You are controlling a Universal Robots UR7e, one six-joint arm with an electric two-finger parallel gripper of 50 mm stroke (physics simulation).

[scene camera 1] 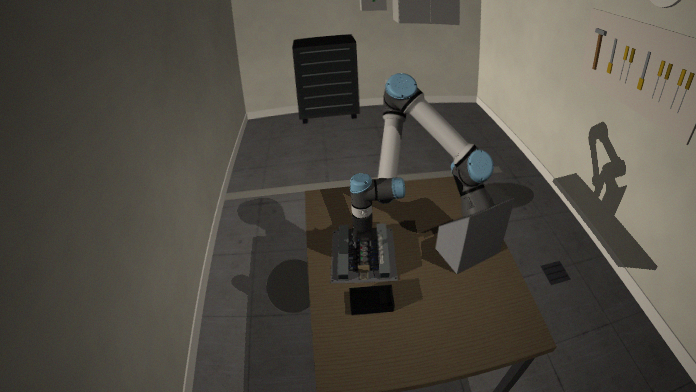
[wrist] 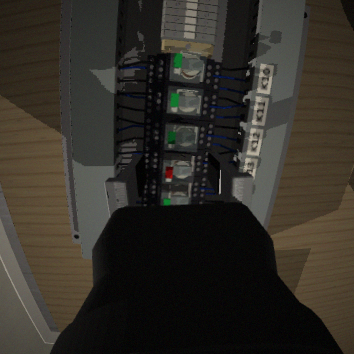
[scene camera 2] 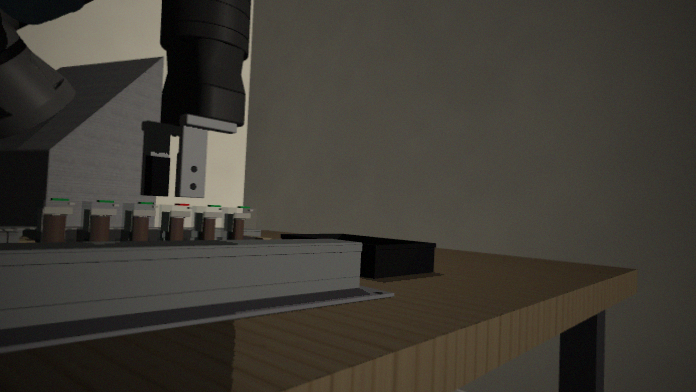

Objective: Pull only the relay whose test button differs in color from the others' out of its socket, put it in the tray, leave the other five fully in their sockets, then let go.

In view: the gripper [scene camera 2: 171, 196].
The gripper is seen too in the wrist view [wrist: 176, 166].
